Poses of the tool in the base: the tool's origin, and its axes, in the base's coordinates. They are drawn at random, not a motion.
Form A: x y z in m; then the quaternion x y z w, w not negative.
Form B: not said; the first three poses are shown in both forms.
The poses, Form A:
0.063, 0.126, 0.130, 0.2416, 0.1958, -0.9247, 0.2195
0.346, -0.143, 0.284, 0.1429, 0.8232, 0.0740, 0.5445
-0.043, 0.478, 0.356, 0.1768, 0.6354, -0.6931, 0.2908
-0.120, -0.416, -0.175, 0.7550, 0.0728, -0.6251, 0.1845
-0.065, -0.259, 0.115, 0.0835, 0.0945, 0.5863, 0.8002
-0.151, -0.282, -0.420, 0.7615, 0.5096, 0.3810, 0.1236
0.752, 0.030, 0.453, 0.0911, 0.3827, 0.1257, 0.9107
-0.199, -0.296, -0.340, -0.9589, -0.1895, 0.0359, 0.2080
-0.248, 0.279, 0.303, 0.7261, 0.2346, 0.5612, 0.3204
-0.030, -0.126, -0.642, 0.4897, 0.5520, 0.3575, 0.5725
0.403, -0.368, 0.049, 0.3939, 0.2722, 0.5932, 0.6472
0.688, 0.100, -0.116, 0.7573, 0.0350, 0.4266, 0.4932
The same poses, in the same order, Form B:
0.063, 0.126, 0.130, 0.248, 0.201, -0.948, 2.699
0.346, -0.143, 0.284, 0.170, 0.981, 0.088, 1.990
-0.043, 0.478, 0.356, 0.185, 0.664, -0.724, 2.551
-0.120, -0.416, -0.175, 0.768, 0.074, -0.636, 2.770
-0.065, -0.259, 0.115, 0.139, 0.158, 0.978, 1.286
-0.151, -0.282, -0.420, 0.767, 0.514, 0.384, 2.894
0.752, 0.030, 0.453, 0.221, 0.927, 0.304, 0.851
-0.199, -0.296, -0.340, -0.980, -0.194, 0.037, 2.723
-0.248, 0.279, 0.303, 0.767, 0.248, 0.592, 2.489
-0.030, -0.126, -0.642, 0.597, 0.673, 0.436, 1.923
0.403, -0.368, 0.049, 0.517, 0.357, 0.778, 1.734
0.688, 0.100, -0.116, 0.871, 0.040, 0.490, 2.110

